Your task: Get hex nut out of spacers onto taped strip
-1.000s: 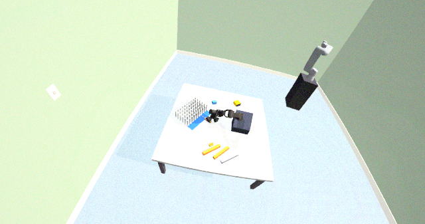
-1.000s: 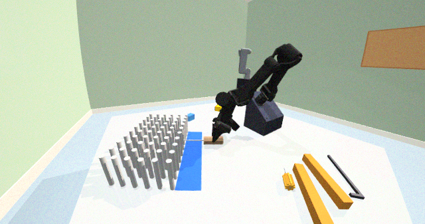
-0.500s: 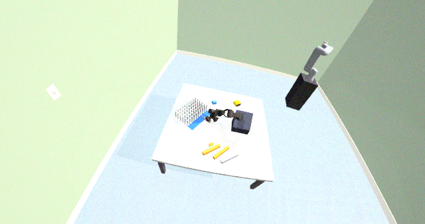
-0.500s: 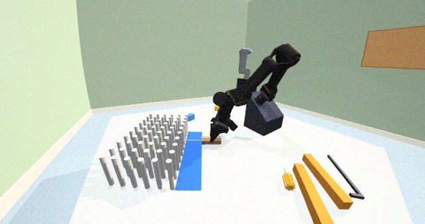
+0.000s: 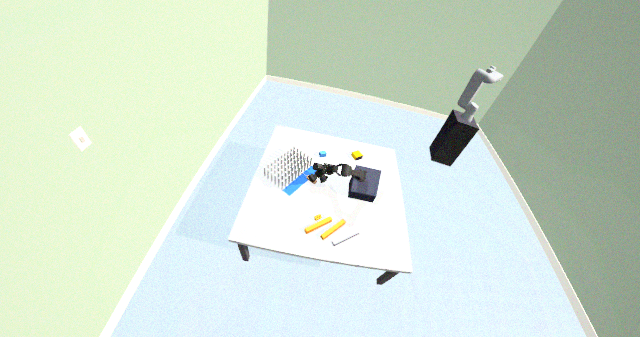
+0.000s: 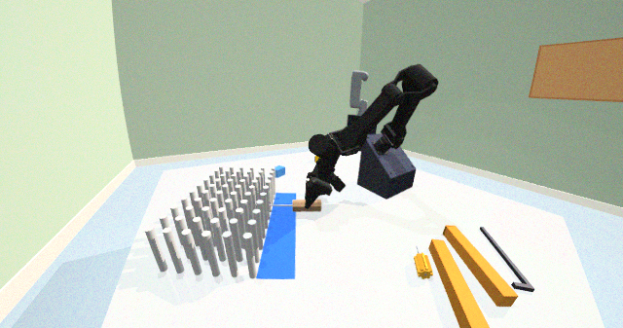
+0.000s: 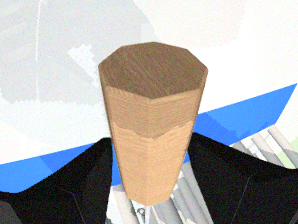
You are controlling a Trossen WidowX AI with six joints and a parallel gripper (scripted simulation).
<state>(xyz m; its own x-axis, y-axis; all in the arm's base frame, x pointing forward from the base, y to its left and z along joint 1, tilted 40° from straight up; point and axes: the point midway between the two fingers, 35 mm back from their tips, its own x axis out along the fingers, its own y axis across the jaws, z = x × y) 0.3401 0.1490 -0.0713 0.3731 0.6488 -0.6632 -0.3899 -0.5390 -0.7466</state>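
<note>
My gripper tip is now 8 cm short of the blue taped strip, 1 cm to the right of it and 3 cm above it. Also, from my gripper tip: yellow brush-like tool: 15 cm behind, 31 cm to the left, 2 cm below; then hex nut: 21 cm ahead, 9 cm to the right, 3 cm below; then blue block: 1 cm behind, 35 cm to the right, 2 cm below.
</note>
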